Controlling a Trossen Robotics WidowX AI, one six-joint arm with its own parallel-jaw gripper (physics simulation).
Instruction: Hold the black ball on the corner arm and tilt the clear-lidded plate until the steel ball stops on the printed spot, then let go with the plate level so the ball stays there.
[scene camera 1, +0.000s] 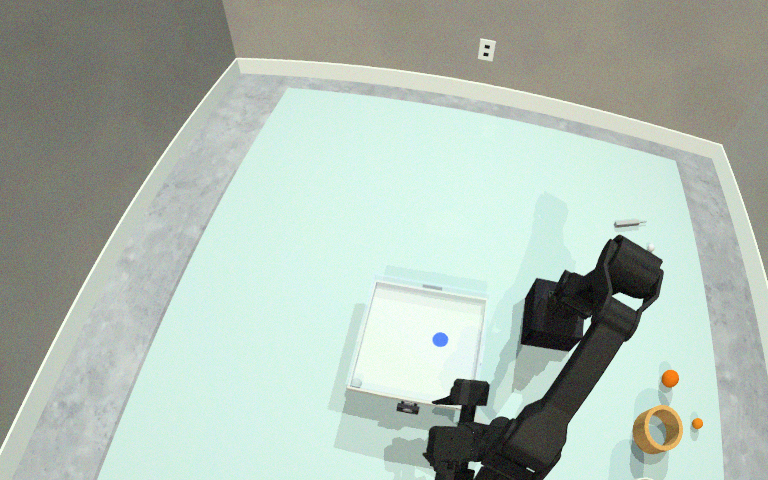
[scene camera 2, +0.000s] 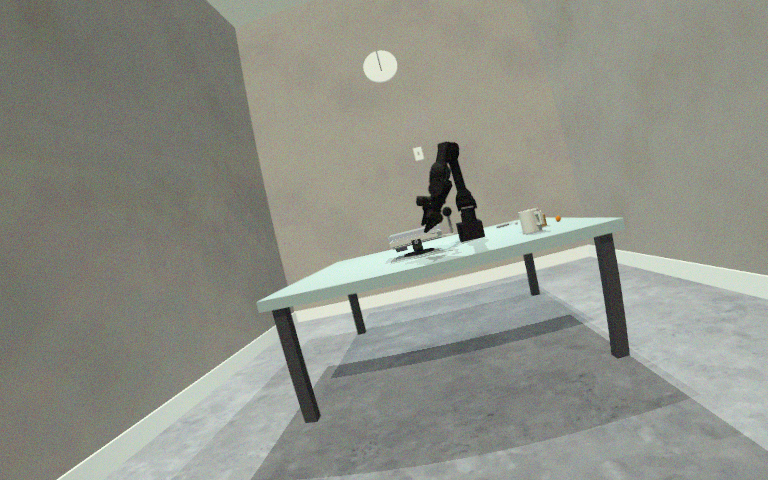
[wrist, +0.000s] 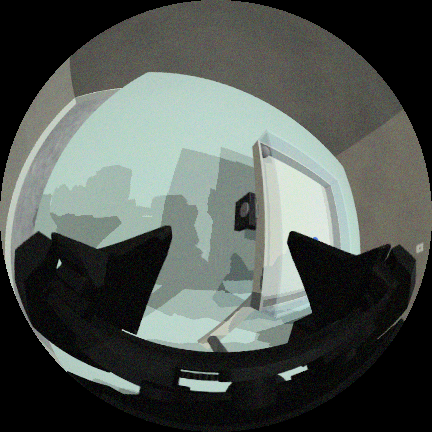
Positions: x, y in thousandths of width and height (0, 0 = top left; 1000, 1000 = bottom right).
The gripper (scene camera 1: 559, 893) is open and holds nothing. Also in view: a clear-lidded white plate (scene camera 1: 542, 705).
The gripper is seen too in the wrist view (wrist: 538, 545). The clear-lidded white plate shows as well in the wrist view (wrist: 682, 446).
